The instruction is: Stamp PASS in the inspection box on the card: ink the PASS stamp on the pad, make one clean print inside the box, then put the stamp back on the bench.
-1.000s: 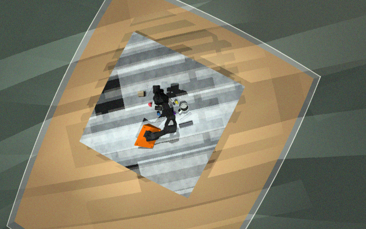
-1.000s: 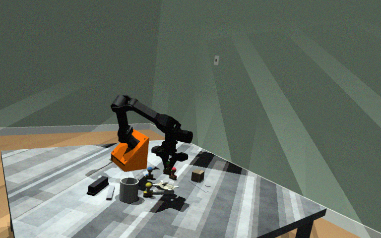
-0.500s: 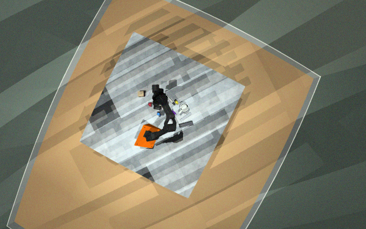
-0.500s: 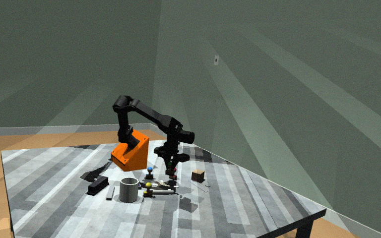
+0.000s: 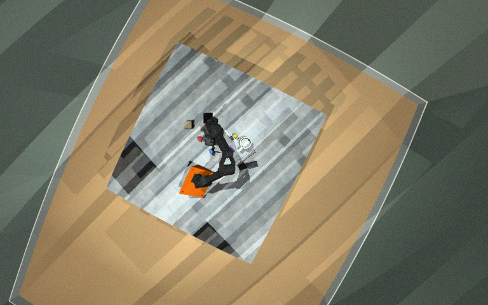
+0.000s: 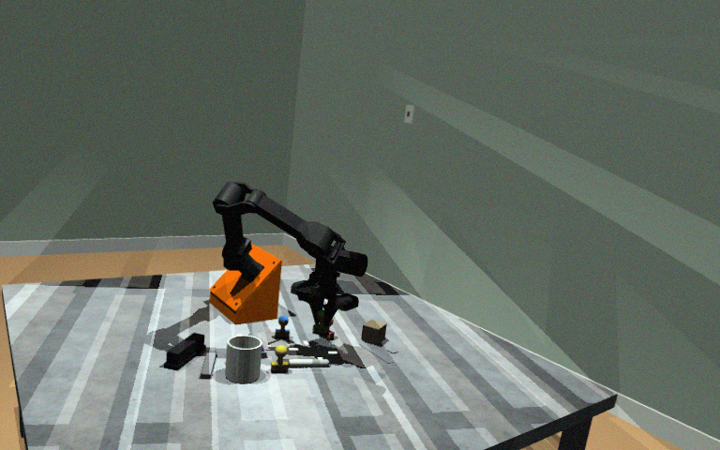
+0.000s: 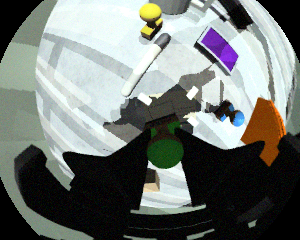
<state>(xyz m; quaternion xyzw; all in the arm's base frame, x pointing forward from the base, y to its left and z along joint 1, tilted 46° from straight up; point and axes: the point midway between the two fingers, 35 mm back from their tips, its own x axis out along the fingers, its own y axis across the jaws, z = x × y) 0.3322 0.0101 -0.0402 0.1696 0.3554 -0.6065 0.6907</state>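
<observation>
My gripper tip is 8 cm above the cream card and 2 cm past it. Round my gripper tip: green-knobbed stamp: right at my gripper tip; marker: 9 cm to the right, 7 cm below, 4 cm ahead; red-knobbed stamp: 8 cm to the left, 8 cm behind, 6 cm below.
</observation>
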